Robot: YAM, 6 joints.
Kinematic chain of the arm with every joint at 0, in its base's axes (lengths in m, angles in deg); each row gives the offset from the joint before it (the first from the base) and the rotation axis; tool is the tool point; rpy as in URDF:
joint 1: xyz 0 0 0.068 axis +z
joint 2: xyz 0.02 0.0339 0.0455 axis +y
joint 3: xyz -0.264 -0.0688 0 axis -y
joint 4: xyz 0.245 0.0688 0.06 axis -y
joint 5: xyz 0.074 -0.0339 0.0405 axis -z
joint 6: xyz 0.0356 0 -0.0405 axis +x
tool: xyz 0 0 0 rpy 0 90 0
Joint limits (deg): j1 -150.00..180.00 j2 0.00..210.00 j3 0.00..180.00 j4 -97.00..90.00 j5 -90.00..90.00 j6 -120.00..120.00
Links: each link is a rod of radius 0.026 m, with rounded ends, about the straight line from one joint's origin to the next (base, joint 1, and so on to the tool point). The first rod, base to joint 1, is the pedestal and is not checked.
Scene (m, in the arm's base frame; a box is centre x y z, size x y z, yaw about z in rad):
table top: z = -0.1
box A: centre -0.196 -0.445 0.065 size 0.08 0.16 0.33 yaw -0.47
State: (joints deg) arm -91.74 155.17 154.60 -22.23 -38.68 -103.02
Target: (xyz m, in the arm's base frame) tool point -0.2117 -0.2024 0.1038
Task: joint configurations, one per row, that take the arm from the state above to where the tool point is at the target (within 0.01 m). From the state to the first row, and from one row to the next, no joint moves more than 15 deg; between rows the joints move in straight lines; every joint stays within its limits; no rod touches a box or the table.
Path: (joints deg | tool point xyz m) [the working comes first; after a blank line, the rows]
Joints at the target: -139.86 118.57 67.60 -70.66 -30.81 -103.02
Straight joint move there: touches box A.

1: -102.36 143.59 159.66 -16.89 -47.81 -108.68 | -0.0918 -0.5421 0.3943
2: -112.97 132.00 164.72 -11.55 -56.93 -114.34 | -0.1511 -0.4328 0.5263
3: -123.59 120.42 169.79 -6.22 -66.06 -120.00 | -0.1567 -0.2947 0.6267
4: -127.32 123.33 156.68 -13.81 -62.12 -118.83 | -0.2309 -0.3548 0.5492
5: -131.06 126.24 143.58 -21.41 -58.18 -117.66 | -0.2955 -0.3853 0.4501
6: -134.79 129.15 130.48 -29.00 -54.24 -116.49 | -0.3417 -0.3853 0.3399
7: -138.53 132.06 117.38 -36.60 -50.30 -115.31 | -0.3637 -0.3580 0.2300
8: -142.26 134.97 104.28 -44.19 -46.36 -114.14 | -0.3588 -0.3103 0.1317
9: -141.46 129.50 92.05 -53.01 -41.18 -110.44 | -0.3124 -0.2788 0.1151
10: -140.66 124.03 79.83 -61.84 -35.99 -106.73 | -0.2627 -0.2424 0.1057
11: -139.86 118.57 67.60 -70.66 -30.81 -103.02 | -0.2117 -0.2024 0.1038

